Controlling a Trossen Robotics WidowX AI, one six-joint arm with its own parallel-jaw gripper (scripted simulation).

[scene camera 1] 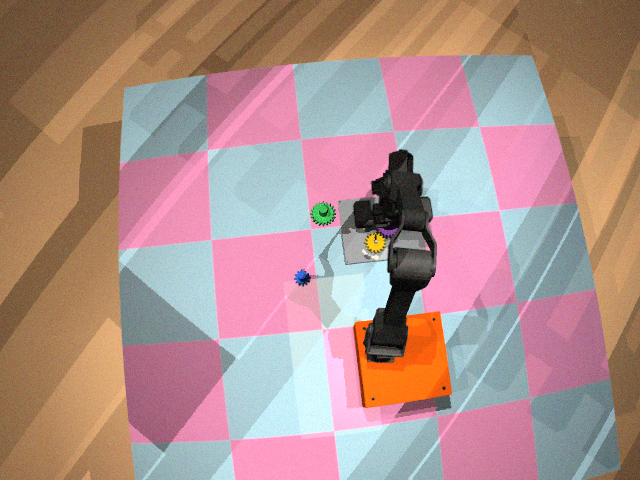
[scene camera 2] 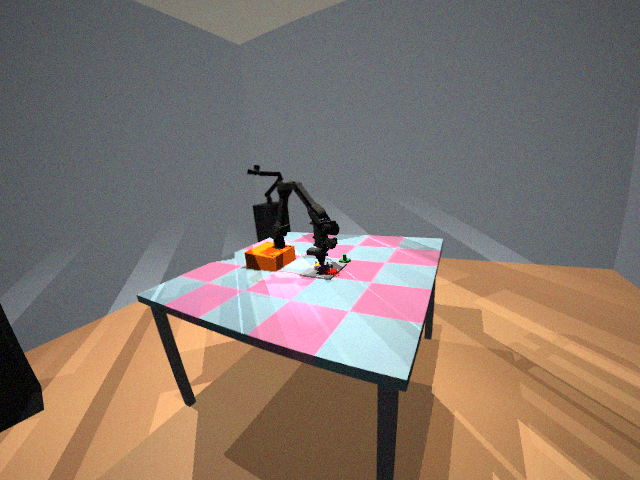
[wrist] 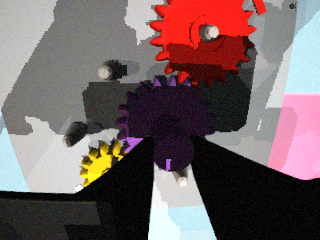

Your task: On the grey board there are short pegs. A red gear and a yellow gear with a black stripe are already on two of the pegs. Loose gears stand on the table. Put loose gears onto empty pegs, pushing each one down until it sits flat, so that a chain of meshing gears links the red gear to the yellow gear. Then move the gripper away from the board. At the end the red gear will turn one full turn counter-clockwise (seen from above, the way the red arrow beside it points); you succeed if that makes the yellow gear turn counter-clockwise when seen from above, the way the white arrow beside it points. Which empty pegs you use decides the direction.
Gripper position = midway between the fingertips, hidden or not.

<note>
The gripper (scene camera 1: 389,223) carries a purple gear. Also in view: a yellow gear (wrist: 97,163).
The gripper shows as well in the wrist view (wrist: 170,144).
</note>
